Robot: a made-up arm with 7 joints.
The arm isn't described. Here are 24 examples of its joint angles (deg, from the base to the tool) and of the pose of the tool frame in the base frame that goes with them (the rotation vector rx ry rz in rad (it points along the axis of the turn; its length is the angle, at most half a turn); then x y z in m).
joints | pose
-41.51 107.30 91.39 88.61 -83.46 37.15 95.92 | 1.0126 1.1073 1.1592 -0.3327 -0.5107 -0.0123
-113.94 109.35 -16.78 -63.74 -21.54 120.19 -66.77 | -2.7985 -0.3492 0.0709 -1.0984 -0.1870 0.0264
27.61 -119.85 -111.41 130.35 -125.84 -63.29 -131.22 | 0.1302 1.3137 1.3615 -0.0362 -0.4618 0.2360
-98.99 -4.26 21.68 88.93 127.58 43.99 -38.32 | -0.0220 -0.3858 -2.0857 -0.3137 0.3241 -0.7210
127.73 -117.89 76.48 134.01 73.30 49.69 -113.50 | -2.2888 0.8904 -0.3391 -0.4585 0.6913 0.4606
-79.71 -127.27 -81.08 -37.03 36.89 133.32 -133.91 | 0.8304 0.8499 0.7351 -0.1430 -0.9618 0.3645
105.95 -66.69 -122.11 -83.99 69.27 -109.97 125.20 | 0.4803 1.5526 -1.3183 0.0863 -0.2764 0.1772
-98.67 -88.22 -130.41 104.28 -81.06 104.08 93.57 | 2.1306 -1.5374 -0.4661 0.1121 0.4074 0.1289
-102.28 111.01 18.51 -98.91 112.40 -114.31 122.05 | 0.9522 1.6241 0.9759 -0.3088 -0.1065 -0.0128
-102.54 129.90 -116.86 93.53 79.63 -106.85 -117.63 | 1.5117 1.7570 -0.8809 0.1009 -0.8392 0.5346
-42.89 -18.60 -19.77 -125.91 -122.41 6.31 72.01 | -0.4965 -0.5637 0.5512 -0.3177 -0.1629 -0.3323
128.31 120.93 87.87 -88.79 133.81 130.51 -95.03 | 0.6867 0.6240 -0.6515 -0.3237 0.4623 0.6367
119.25 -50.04 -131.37 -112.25 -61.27 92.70 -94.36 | -2.7522 1.1594 0.1639 -0.2983 0.3946 0.1909
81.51 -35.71 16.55 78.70 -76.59 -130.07 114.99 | -1.0945 1.9615 -0.5389 0.7327 0.3877 0.4390
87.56 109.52 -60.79 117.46 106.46 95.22 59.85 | -0.0507 0.4096 -1.0167 0.1580 -0.4636 0.3678
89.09 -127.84 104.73 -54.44 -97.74 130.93 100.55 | 1.4981 2.0933 -1.4599 0.3313 -0.1737 0.7202
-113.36 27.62 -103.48 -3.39 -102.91 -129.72 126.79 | 0.3105 -1.4634 -2.0212 0.2399 0.3839 -0.3170
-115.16 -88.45 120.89 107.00 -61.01 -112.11 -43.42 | -0.0240 0.4057 1.4926 -0.2874 -0.2431 -0.4406
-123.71 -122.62 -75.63 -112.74 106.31 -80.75 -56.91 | 0.3634 0.1979 0.9128 -0.5841 -0.7637 -0.0126
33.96 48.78 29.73 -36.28 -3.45 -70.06 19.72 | -0.5849 0.3425 0.7982 0.4090 -0.1525 -0.3621
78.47 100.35 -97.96 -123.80 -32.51 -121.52 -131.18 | 1.7154 0.9933 -2.3449 0.5363 -0.1740 1.1762
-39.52 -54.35 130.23 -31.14 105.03 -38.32 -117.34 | 1.1866 -0.6755 0.7905 -0.1531 -0.4517 -0.8504
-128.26 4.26 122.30 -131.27 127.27 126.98 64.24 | 2.2452 0.8910 0.4081 -0.1258 -0.2030 0.0608
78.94 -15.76 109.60 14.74 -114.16 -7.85 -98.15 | 2.8310 -1.0067 0.1357 0.0393 -0.0038 0.4641
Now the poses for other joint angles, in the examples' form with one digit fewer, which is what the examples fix.
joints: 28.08 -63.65 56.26 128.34 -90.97 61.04 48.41
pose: 0.538 -0.611 -2.650 0.770 0.126 -0.056
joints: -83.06 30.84 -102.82 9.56 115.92 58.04 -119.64
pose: 0.031 -0.815 2.588 0.907 -0.117 -0.316
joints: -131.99 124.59 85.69 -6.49 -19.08 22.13 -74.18
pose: 1.315 -1.943 -1.723 0.059 0.267 0.768
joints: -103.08 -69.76 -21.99 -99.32 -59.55 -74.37 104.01
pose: -0.553 -0.556 1.789 -0.390 -0.364 0.391
